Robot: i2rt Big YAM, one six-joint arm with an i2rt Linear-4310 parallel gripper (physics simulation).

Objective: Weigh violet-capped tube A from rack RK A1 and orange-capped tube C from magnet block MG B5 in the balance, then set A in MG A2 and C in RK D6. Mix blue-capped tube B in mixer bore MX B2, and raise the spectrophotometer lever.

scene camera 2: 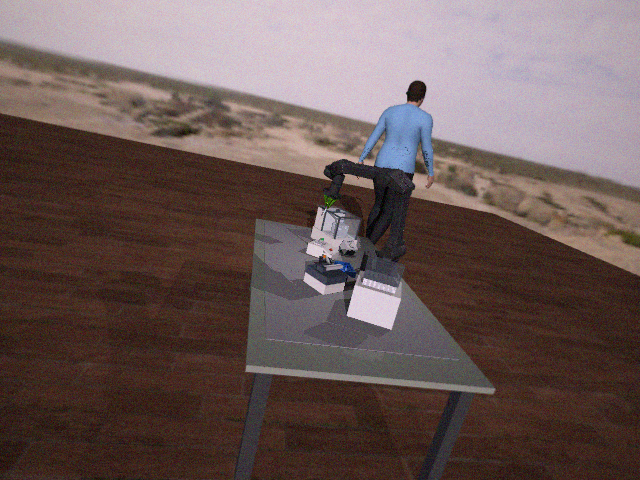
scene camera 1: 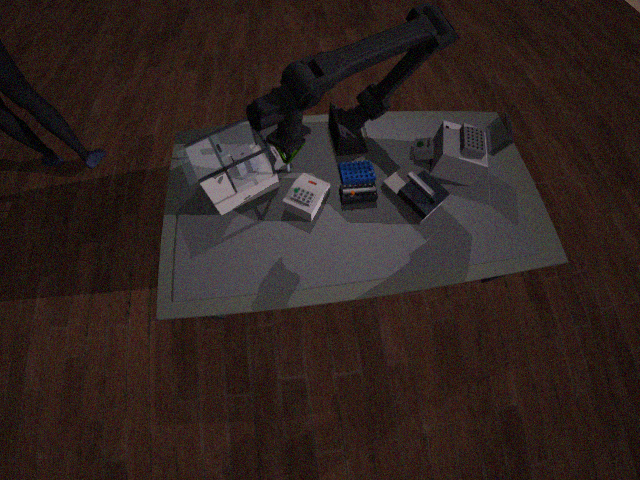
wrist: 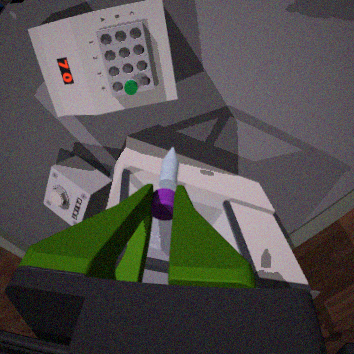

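Seen in the pictures: gripper, fingertip midpoint: (scene camera 2: 326, 208) (scene camera 1: 287, 162) (wrist: 165, 194); arm's base, link origin: (scene camera 1: 348, 124).
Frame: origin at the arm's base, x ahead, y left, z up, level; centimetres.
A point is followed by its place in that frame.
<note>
My gripper (scene camera 1: 290, 155) @(x 34.5, y -20.8, z 19.2 cm) (scene camera 2: 329, 201) @(x 34.5, y -20.8, z 19.2 cm) (wrist: 165, 194) @(x 34.5, y -20.8, z 19.2 cm) has green fingers and is shut on violet-capped tube A (wrist: 169, 172) @(x 35.1, y -20.5, z 18.2 cm), cap between the fingertips. The gripper is high, beside and partly over the glass-walled balance (scene camera 1: 222, 188) @(x 34.9, y -43.0, z 6.5 cm) (wrist: 250, 186) @(x 36.7, y -44.7, z -4.2 cm); the exact height is unclear. In scene camera 1, the blue rack (scene camera 1: 356, 173) @(x 21.5, y 2.4, z -3.9 cm) stands mid-table, with the black magnet block (scene camera 1: 357, 199) @(x 33.0, y 2.0, z -3.6 cm) in front. The orange cap of tube C (scene camera 1: 353, 193) @(x 32.0, y 0.3, z -1.2 cm) shows at the magnet block. Blue-capped tube B cannot be made out. The spectrophotometer's lever cannot be told apart.
A white block with a bore grid and red 70 display (scene camera 1: 307, 196) @(x 34.4, y -15.6, z 0.4 cm) (wrist: 75, 65) @(x 29.1, y -14.3, z -1.0 cm) stands beside the balance. A small knobbed box (wrist: 65, 195) @(x 16.0, y -25.4, z 0.2 cm) is near the balance. A dark-topped device (scene camera 1: 416, 191) @(x 31.9, y 22.4, z 1.3 cm) and a tall white box (scene camera 1: 452, 149) @(x 16.3, y 37.3, z 6.8 cm) stand right. A person (scene camera 2: 405, 139) stands behind the arm.
</note>
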